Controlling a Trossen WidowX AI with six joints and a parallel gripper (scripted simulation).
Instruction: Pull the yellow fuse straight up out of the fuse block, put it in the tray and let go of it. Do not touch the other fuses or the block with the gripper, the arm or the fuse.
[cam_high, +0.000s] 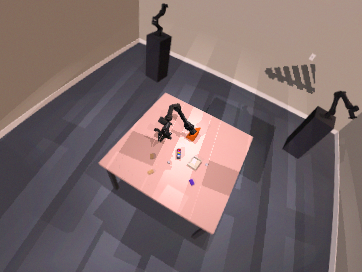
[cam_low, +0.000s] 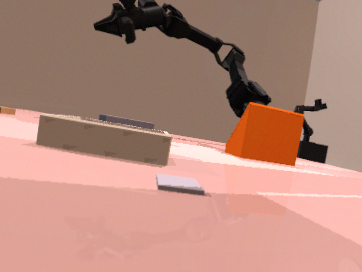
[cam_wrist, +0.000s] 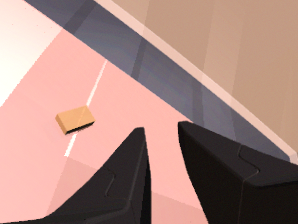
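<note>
Now: the yellow fuse 260 mm below my gripper tip, 170 mm behind it and 150 mm to the left of it. From my gripper tip the other things lie so: purple fuse 260 mm below, 190 mm behind, 140 mm to the left; then beige tray 340 mm to the left, 280 mm below, 200 mm behind; then red fuse 260 mm below, 200 mm behind, 130 mm to the left.
</note>
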